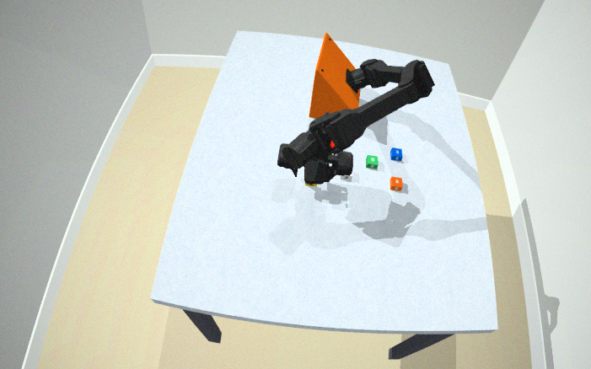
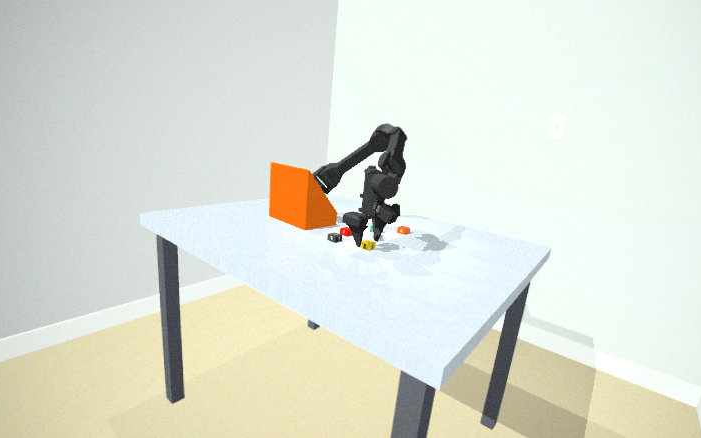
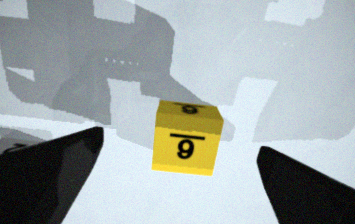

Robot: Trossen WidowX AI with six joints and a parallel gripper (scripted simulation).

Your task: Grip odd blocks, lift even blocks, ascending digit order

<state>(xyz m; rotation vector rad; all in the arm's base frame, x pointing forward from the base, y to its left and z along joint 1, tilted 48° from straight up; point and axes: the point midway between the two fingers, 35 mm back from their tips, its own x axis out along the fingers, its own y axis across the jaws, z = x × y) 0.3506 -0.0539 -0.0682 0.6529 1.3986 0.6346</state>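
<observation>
The yellow block lies right at my gripper tip. From my gripper tip the other things lie so: red block 120 mm behind, 50 mm to the left; white block 90 mm to the left, 30 mm behind; black block 100 mm behind, 30 mm to the right.
</observation>
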